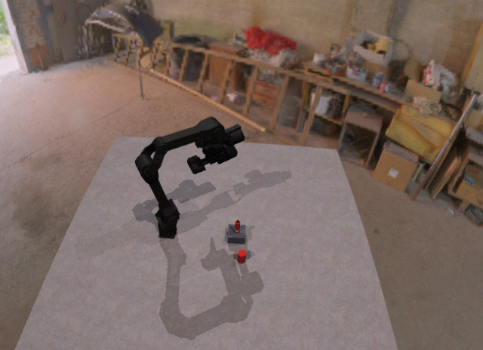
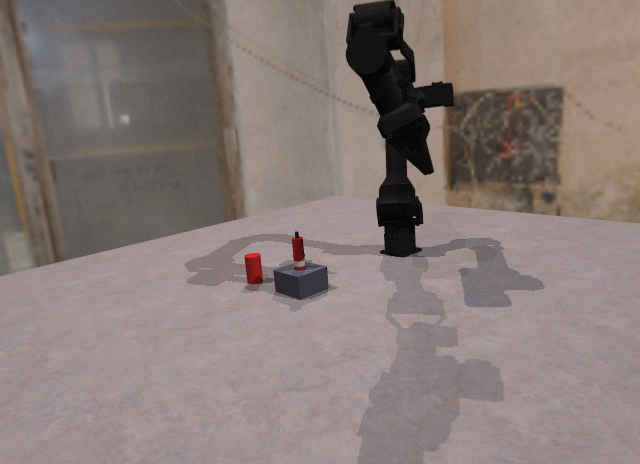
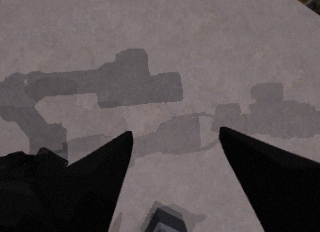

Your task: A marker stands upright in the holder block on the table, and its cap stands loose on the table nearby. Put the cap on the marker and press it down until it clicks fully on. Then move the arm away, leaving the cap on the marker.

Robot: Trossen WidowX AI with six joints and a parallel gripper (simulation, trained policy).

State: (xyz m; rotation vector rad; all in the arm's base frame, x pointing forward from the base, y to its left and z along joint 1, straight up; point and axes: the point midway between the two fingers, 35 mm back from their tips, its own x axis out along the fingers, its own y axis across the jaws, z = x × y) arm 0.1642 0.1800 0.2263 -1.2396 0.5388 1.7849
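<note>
Right now my gripper tip is 30 cm to the left of the red cap, 17 cm above it and 14 cm short of it. Also, from my gripper tip: holder block (19 cm to the right, 18 cm below, 12 cm ahead).
</note>
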